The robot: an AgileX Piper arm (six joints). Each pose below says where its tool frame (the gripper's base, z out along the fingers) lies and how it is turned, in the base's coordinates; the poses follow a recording.
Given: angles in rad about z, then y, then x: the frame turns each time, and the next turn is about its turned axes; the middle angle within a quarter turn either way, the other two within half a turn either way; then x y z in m.
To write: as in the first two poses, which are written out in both.
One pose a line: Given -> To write
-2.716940 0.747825 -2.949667 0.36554 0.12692 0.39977 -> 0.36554 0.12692 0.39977 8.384 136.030 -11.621
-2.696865 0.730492 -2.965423 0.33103 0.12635 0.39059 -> 0.33103 0.12635 0.39059 10.543 137.165 -11.070
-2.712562 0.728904 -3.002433 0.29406 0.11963 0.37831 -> 0.29406 0.11963 0.37831 12.706 137.620 -8.830
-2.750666 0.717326 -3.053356 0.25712 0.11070 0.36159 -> 0.25712 0.11070 0.36159 14.734 138.645 -5.768
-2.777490 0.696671 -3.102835 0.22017 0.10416 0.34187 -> 0.22017 0.10416 0.34187 17.403 140.032 -2.652
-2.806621 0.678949 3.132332 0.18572 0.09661 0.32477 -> 0.18572 0.09661 0.32477 20.037 141.096 0.658
